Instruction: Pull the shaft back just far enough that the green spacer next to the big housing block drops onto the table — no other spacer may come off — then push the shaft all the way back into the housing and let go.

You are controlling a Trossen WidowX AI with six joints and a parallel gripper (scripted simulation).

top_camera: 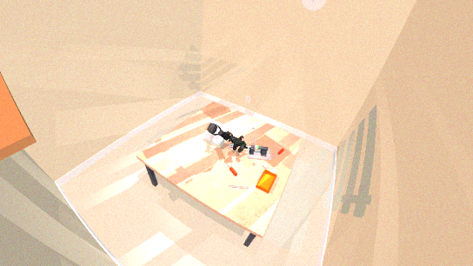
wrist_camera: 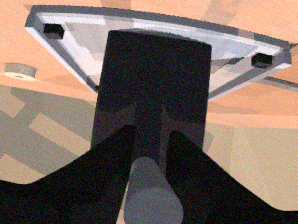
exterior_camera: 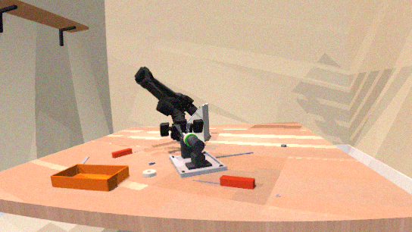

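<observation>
The green spacer is 8 cm ahead of my gripper tip, 4 cm to the left of it and 2 cm above it. Round my gripper tip: white spacer 23 cm ahead, 7 cm to the right, 6 cm below; then orange tray 30 cm ahead, 24 cm to the right, 5 cm below; then shaft 3 cm ahead, 1 cm to the left, 2 cm above.
</observation>
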